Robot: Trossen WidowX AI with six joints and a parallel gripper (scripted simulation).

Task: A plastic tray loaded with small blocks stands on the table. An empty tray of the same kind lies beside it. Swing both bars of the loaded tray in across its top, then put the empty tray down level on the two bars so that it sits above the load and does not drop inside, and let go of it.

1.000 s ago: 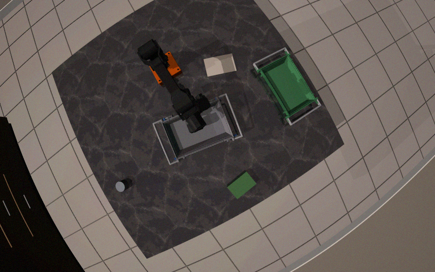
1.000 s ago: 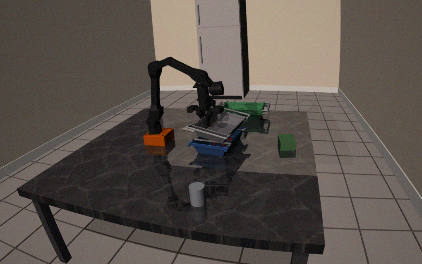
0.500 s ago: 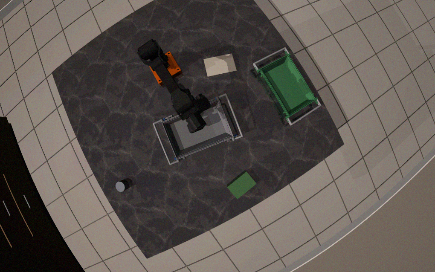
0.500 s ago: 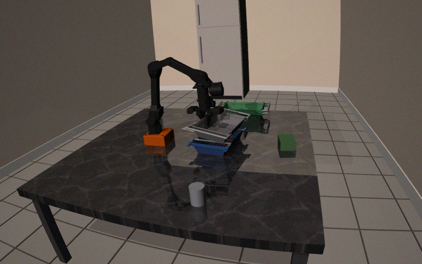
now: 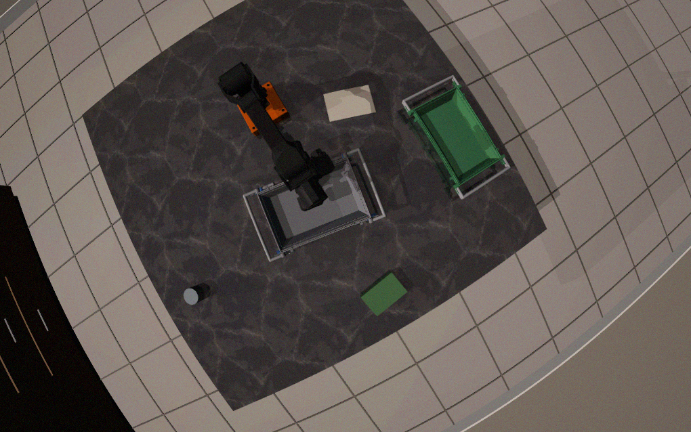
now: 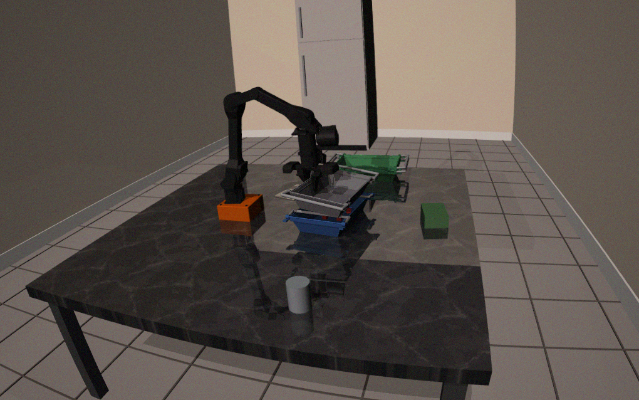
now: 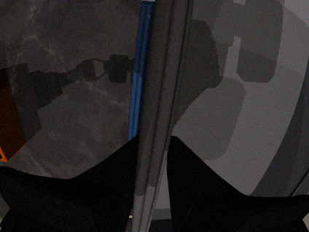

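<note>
Right now the grey tray is 8 cm ahead of my gripper tip, 2 cm to the right of it and 2 cm above it. Round my gripper tip: green block 41 cm ahead, 8 cm below, 3 cm to the right; then grey cylinder 52 cm to the right, 6 cm below, 4 cm ahead; then beige sheet 26 cm to the left, 12 cm behind, 9 cm below.
</note>
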